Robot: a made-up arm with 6 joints.
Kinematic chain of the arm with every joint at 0, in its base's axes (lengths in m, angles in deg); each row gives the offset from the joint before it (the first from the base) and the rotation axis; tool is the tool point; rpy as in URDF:
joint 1: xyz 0 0 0.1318 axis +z
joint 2: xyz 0 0 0 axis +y
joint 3: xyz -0.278 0 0.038 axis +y
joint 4: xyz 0.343 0 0.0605 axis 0.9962 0 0.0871
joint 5: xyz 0 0 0 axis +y
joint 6: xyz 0.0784 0 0.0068 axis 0.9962 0 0.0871
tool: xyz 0 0 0 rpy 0 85 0
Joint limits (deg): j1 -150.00..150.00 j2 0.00..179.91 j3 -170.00..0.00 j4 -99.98..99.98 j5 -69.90..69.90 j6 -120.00..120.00
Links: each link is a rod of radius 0.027 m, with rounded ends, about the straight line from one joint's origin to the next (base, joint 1, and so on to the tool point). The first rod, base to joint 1, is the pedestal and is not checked.
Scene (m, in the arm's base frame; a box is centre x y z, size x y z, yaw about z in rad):
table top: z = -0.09
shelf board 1: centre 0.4 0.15 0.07 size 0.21 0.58 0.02 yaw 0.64
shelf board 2: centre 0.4 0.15 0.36 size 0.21 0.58 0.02 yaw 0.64
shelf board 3: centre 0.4 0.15 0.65 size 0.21 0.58 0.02 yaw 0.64
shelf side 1: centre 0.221 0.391 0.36 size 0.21 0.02 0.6 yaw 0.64
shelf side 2: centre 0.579 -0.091 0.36 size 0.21 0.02 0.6 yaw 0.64
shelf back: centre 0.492 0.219 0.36 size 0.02 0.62 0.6 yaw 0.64
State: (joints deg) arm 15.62 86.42 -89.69 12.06 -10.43 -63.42
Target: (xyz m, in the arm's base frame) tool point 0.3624 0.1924 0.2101
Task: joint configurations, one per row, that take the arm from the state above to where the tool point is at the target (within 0.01 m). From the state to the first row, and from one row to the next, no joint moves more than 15 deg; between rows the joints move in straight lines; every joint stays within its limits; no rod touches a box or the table.
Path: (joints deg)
1: 10.67 75.37 -80.45 12.28 -9.24 -63.42
2: 5.72 64.32 -71.22 12.50 -8.04 -63.42
3: 0.76 53.27 -61.98 12.72 -6.85 -63.42
4: 5.37 49.99 -50.30 12.30 -2.34 -63.42
5: 9.98 46.71 -38.61 11.87 2.16 -63.42
6: 14.59 43.43 -26.93 11.44 6.66 -63.42
7: 19.19 40.16 -15.24 11.02 11.16 -63.42
8: 21.41 52.37 -24.30 11.27 7.67 -63.42
9: 23.63 64.59 -33.36 11.52 4.18 -63.42
10: 25.85 76.81 -42.41 11.77 0.69 -63.42
11: 28.07 89.03 -51.47 12.02 -2.80 -63.42

